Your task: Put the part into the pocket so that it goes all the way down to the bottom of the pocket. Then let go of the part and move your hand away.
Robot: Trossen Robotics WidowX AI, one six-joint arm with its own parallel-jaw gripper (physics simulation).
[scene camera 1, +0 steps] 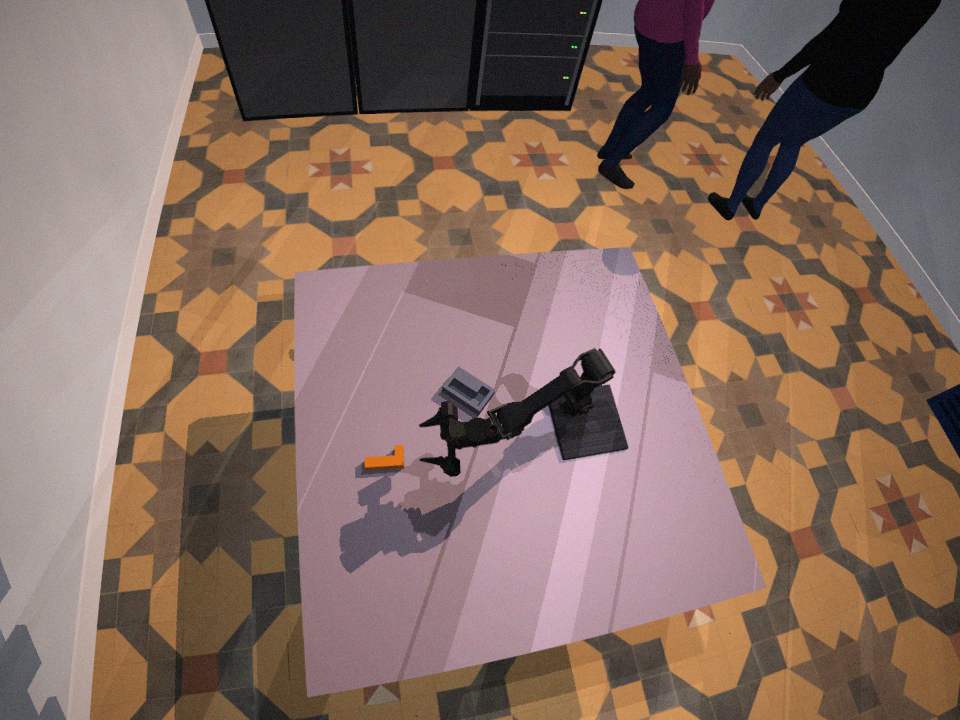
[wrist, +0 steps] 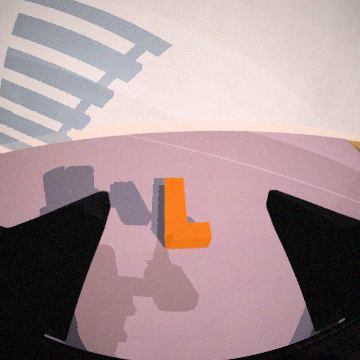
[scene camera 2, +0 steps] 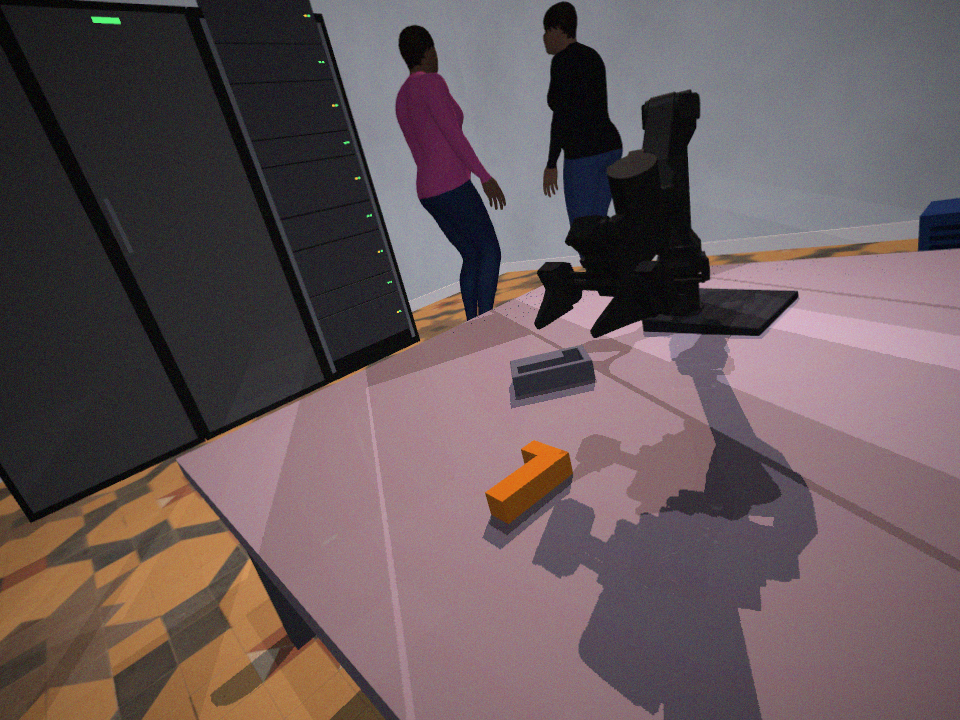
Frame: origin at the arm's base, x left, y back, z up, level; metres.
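Seen in the pictures: gripper, between the fingertips: [scene camera 1: 419, 442] [wrist: 189, 198] [scene camera 2: 562, 330]; arm's base, origin of its link: [scene camera 1: 572, 406] [scene camera 2: 684, 309].
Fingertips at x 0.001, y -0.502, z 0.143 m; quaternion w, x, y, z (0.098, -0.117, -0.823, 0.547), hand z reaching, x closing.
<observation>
Pixels of each thing's middle, then the offset from my fingertips to it. Level surfaces: height alone.
- orange L-shaped part, middle of its body: [scene camera 2: 522, 478] [wrist: 184, 210] [scene camera 1: 384, 457] dy -0.095, dx -0.039, dz -0.152 m
- grey block, middle of its body: [scene camera 2: 550, 369] [scene camera 1: 468, 390] dy +0.211, dx -0.160, dz -0.149 m
- table top, height of its surface: dz -0.167 m
The orange L-shaped part [scene camera 1: 383, 462] [scene camera 2: 529, 484] [wrist: 175, 210] lies flat on the pink table top, outside the pocket and apart from the grey block. The grey block [scene camera 1: 457, 396] [scene camera 2: 554, 382] has the pocket in its top. It stands up and to the right of the part in scene camera 1, and does not show in the wrist view. My gripper [scene camera 1: 422, 442] [scene camera 2: 566, 330] [wrist: 189, 198] is wide open and empty, raised above the table. Its fingertips are on the arm's side of the part, with a gap to it. In the wrist view the part appears between the fingers.
The table top [scene camera 1: 542, 604] [scene camera 2: 310, 496] carries the arm's dark base plate [scene camera 1: 590, 434] [scene camera 2: 748, 306] and the arm's shadow. Its near left edge shows in scene camera 2. Dark cabinets [scene camera 1: 414, 54] [scene camera 2: 131, 232] and two standing people are beyond the table.
</observation>
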